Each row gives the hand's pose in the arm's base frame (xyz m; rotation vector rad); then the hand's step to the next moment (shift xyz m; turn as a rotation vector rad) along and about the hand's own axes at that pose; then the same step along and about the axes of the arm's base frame.
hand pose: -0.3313 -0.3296 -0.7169 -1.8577 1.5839 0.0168
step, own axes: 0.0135 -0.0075 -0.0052 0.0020 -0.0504 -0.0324
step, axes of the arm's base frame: 0.0079 -0.0141 0.0018 0.0314 -0.0168 0.0482
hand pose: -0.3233 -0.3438 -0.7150 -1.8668 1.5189 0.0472
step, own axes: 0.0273 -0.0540 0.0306 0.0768 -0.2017 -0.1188
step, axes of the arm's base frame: 0.0672 -0.0037 -0.0081 0.1510 -0.1190 0.1541
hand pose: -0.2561 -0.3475 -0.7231 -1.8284 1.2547 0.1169
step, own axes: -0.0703 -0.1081 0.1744 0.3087 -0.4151 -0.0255
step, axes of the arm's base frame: 0.1176 0.1822 -0.0025 0.4668 -0.1971 0.1073
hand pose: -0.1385 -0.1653 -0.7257 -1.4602 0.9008 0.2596
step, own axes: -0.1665 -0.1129 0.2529 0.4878 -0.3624 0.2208
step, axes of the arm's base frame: 0.0566 0.2759 0.1584 0.6406 -0.0271 -0.0836
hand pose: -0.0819 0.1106 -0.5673 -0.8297 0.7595 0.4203
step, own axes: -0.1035 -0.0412 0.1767 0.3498 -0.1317 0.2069
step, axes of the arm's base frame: 0.0329 0.1085 0.1754 0.4029 0.0978 -0.1031
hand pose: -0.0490 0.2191 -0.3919 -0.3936 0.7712 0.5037
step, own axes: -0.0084 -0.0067 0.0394 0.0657 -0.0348 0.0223
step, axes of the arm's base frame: 0.0206 0.0122 0.0331 0.0721 0.0018 -0.0287
